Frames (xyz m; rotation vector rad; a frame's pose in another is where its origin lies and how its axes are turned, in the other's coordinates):
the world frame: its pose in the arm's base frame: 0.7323 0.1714 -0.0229 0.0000 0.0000 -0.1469
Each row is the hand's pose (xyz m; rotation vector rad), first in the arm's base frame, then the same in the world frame.
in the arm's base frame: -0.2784 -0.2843 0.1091 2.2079 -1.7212 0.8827
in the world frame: -0.9331 -0.5987 0.1320 2.3588 -1.5749 0.9145
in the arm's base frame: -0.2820 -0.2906 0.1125 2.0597 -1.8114 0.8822
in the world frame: -0.9358 -0.6055 0.1354 2.2156 -1.6770 0.9193
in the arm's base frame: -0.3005 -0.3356 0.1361 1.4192 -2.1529 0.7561
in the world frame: -0.9475 -0.6527 0.1590 1.5908 -2.0655 0.8085
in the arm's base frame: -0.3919 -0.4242 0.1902 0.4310 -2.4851 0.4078
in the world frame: -1.0249 -0.7537 0.2131 0.6159 -2.4616 0.4661
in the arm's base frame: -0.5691 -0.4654 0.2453 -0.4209 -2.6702 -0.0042
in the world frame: -1.1942 -0.8204 0.2682 -0.2239 -2.6946 0.0400
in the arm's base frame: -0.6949 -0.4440 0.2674 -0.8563 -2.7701 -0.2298
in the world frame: -1.3218 -0.8177 0.2903 -0.6487 -2.8167 -0.2036
